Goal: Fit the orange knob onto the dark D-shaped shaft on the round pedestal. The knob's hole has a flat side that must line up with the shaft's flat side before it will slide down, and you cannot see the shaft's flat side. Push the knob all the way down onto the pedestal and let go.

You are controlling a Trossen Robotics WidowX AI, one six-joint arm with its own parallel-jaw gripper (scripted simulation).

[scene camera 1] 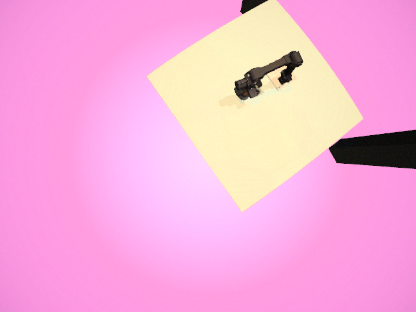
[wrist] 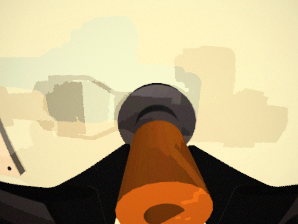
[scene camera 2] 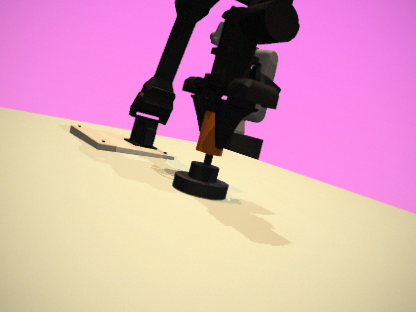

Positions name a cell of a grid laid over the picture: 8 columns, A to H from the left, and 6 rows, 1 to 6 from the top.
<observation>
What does my gripper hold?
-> An orange knob.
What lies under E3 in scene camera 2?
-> My gripper.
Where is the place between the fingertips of my gripper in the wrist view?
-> At E5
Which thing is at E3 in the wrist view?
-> A dark pedestal.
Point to a dark pedestal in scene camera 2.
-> At D4
</observation>
